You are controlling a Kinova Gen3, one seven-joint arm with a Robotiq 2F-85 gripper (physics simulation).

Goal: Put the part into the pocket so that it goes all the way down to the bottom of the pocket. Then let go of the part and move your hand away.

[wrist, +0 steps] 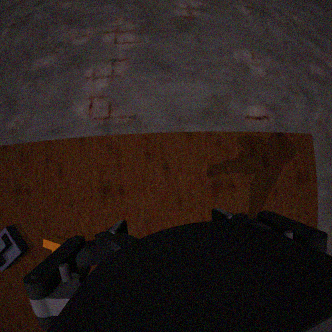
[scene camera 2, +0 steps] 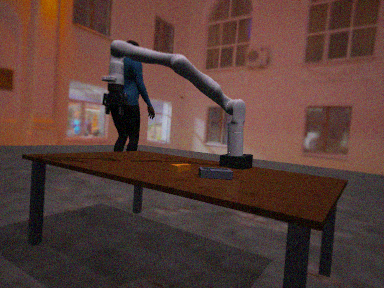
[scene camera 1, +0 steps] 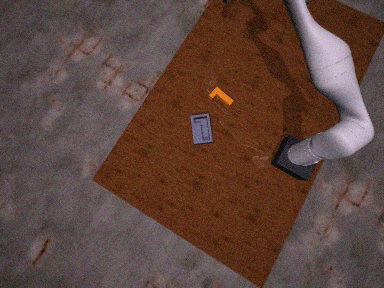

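Pixels of known places: gripper, fingertip midpoint: (wrist: 169,224) (scene camera 2: 114,114); arm's base at its link origin: (scene camera 2: 235,155) (scene camera 1: 298,154).
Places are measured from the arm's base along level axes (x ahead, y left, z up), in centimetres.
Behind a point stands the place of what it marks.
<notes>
An orange L-shaped part (scene camera 1: 221,96) {x 43.3, y -5.9, z -4.2 cm} (scene camera 2: 180,167) {x 47.4, y -2.8, z -4.8 cm} lies flat on the wooden table (scene camera 1: 201,201) {x 23.3, y 41.3, z -7.2 cm} (scene camera 2: 263,192) {x 52.9, y 40.1, z -7.1 cm} (wrist: 132,171) {x 67.9, y -27.5, z -7.2 cm}. In the wrist view only a corner of the part (wrist: 49,244) {x 47.5, y -5.2, z -4.1 cm} shows at the lower left. A grey-blue block with an L-shaped pocket (scene camera 1: 201,128) {x 42.7, y 12.5, z -6.7 cm} (scene camera 2: 215,172) {x 46.1, y 15.7, z -4.4 cm} (wrist: 8,247) {x 42.1, y 13.8, z -6.6 cm} lies close beside the part, and the pocket is empty. My gripper (scene camera 2: 114,103) (wrist: 169,224) {x 61.9, y -35.5, z 17.8 cm} is open and empty. It hangs high above the far end of the table, well away from the part and the block. It is out of scene camera 1's picture.
The arm's black base (scene camera 1: 292,161) {x 1.1, y 4.4, z 1.3 cm} (scene camera 2: 235,161) {x 6.2, y 3.8, z -3.1 cm} stands at the table's edge. The arm (scene camera 1: 328,62) {x 21.1, y -6.8, z 41.5 cm} reaches over the table's far side. A standing figure (scene camera 2: 136,92) is behind the table, behind the gripper. Stone floor surrounds the table.
</notes>
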